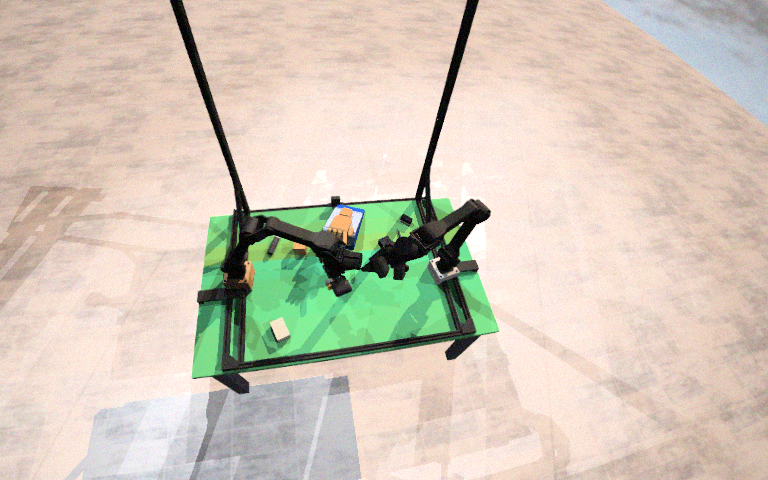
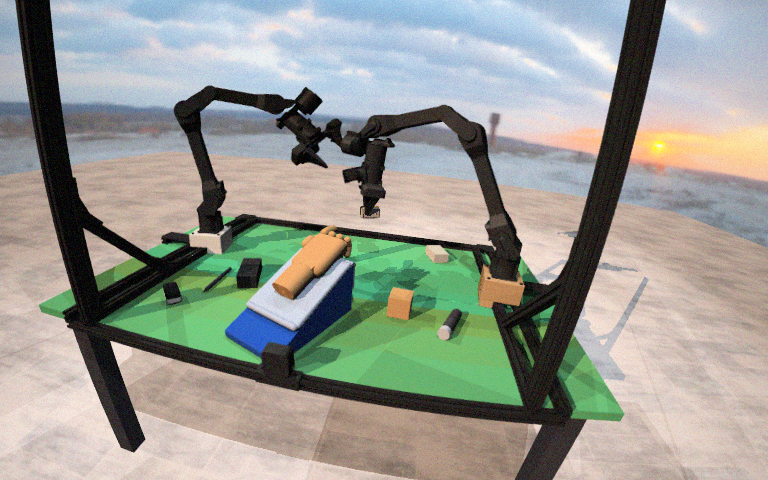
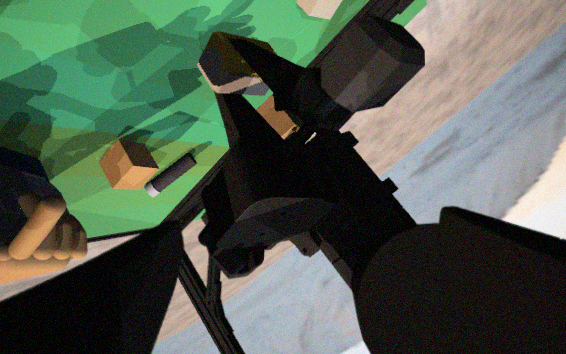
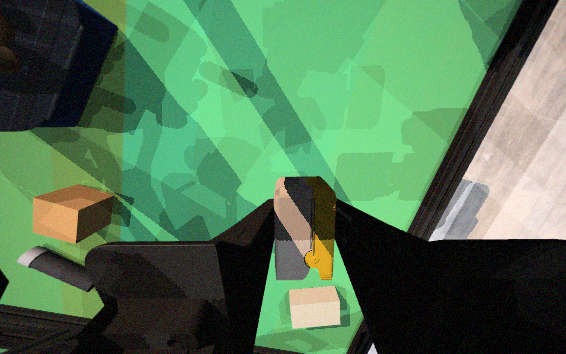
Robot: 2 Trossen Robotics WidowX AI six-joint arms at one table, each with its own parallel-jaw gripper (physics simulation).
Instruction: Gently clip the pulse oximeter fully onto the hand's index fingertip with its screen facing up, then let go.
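Frame: origin at the left arm's base, x down, y back, z left, level; millimetres.
Seen in the pictures: left gripper, fingertip midpoint: (image 1: 365, 264) (image 2: 337, 159) (image 3: 311, 227); right gripper, fingertip midpoint: (image 1: 336, 282) (image 2: 365, 213) (image 3: 227, 61) (image 4: 302, 205); left arm's base at its link origin: (image 1: 444, 266) (image 2: 210, 230); right arm's base at its link origin: (image 1: 237, 271) (image 2: 503, 274).
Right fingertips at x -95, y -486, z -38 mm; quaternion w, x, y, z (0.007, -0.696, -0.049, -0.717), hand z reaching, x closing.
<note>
Offsets run from my right fingertips to a thing's top centre.
The tan model hand (image 1: 343, 222) (image 2: 317, 254) lies on a grey pad on a blue wedge (image 1: 358, 213) (image 2: 325, 305), fingers pointing to the table's middle. My right gripper (image 1: 339, 285) (image 2: 370, 210) (image 4: 302, 205) is shut on the pulse oximeter {dx -22, dy -12, dz +1 mm} (image 2: 370, 213) (image 3: 225, 67) (image 4: 303, 225), a grey and yellow clip. It holds the clip high above the table, out beyond the fingertips and apart from the hand. My left gripper (image 1: 384, 269) (image 2: 308, 157) is open and empty, raised high beside the right gripper.
An orange cube {dx +104, dy -79, dz -286 mm} (image 1: 299, 248) (image 2: 399, 303) (image 3: 128, 168), a dark cylinder {dx +127, dy -185, dz -346 mm} (image 1: 273, 245) (image 2: 449, 324) (image 3: 169, 174) and a beige block {dx +124, dy -250, dz +54 mm} (image 1: 279, 329) (image 2: 436, 253) (image 4: 314, 306) lie on the green table. A black box {dx +119, dy +303, dz -155 mm} (image 2: 249, 272) and a pen {dx +145, dy +383, dz -182 mm} (image 2: 216, 279) lie beside the wedge.
</note>
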